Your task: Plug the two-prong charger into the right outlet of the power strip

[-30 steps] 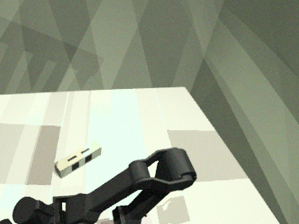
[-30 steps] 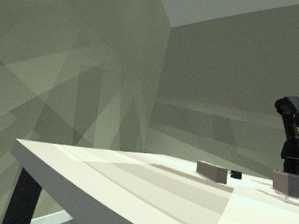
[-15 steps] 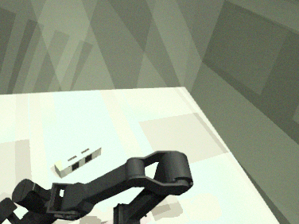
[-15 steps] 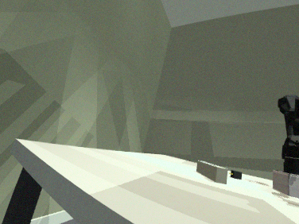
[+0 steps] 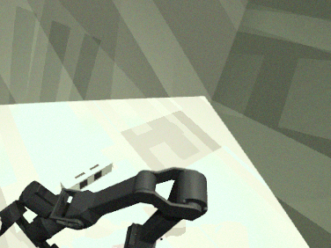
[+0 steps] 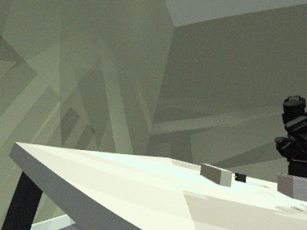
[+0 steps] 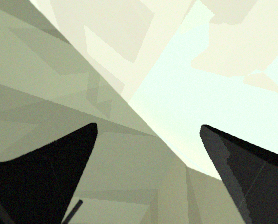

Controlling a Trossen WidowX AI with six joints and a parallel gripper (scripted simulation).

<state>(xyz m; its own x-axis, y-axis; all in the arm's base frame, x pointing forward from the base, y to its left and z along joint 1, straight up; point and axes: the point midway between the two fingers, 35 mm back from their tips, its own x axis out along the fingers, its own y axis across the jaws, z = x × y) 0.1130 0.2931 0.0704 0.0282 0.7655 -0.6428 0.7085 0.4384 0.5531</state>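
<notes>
Now: gripper tip 10 cm short of the charger, 46 cm to the left of it and 11 cm above it.
</notes>
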